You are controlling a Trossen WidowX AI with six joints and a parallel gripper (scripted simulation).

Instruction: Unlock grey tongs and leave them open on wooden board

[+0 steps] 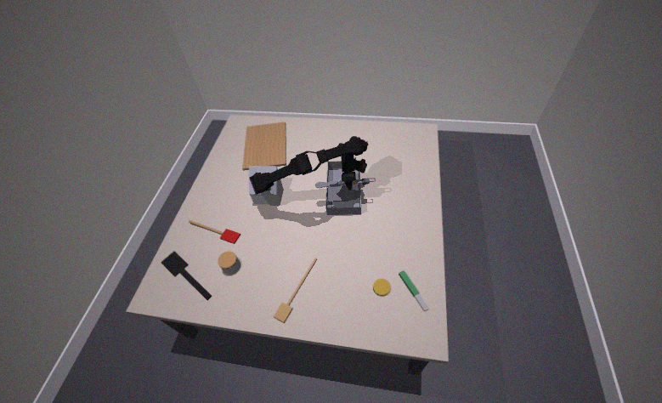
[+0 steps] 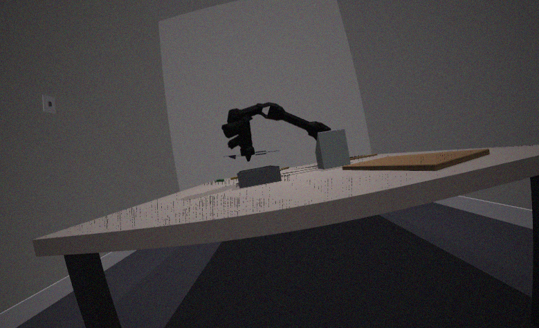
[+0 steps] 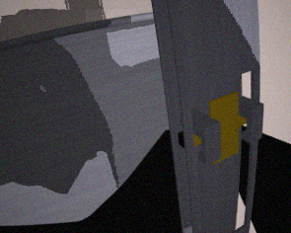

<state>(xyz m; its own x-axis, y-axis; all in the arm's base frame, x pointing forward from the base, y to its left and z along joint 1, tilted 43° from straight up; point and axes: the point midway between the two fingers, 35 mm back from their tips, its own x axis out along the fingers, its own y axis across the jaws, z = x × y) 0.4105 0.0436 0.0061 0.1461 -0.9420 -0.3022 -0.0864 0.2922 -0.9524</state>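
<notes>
Now: gripper tip 20 mm short of the yellow lock piece, 20 mm to the right of it and 30 mm below it. Also, from my gripper tip: roasting tin 40 mm behind, 80 mm to the left, 80 mm below; then yellow disc 170 mm ahead, 420 mm to the right, 100 mm below; then green-handled tool 310 mm ahead, 430 mm to the right, 100 mm below.
</notes>
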